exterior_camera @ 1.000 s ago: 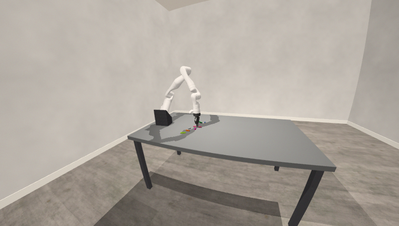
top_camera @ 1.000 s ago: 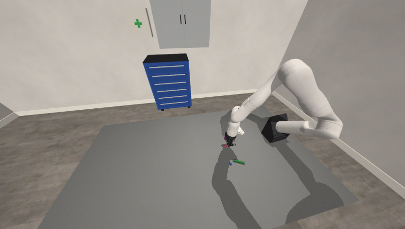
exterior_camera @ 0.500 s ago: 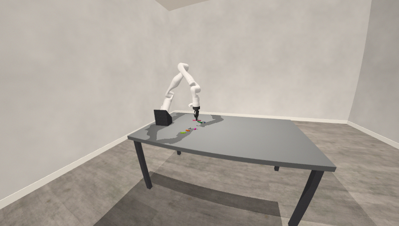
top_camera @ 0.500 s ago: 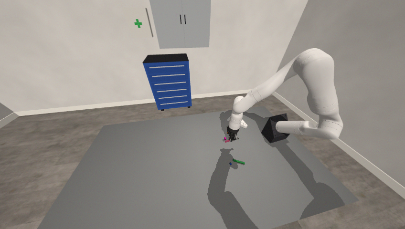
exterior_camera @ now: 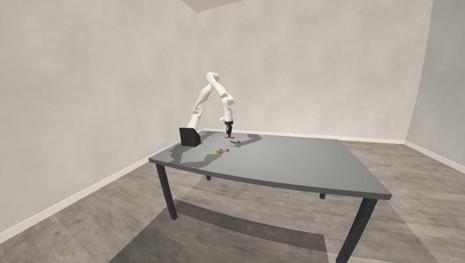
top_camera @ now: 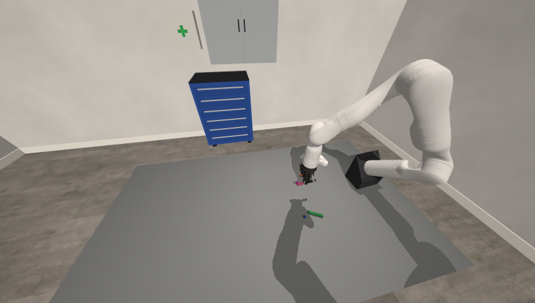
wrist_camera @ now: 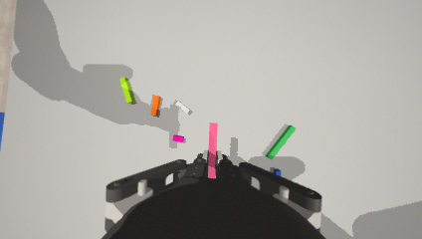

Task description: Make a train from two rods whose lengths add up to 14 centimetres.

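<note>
Now: hand 7 cm past the orange rod, 12 cm to the left of it and 11 cm above it. Round my hand: grey rod 7 cm behind, 6 cm to the right, 11 cm below; magenta rod 7 cm to the right, 11 cm below; pink rod 2 cm below.
</note>
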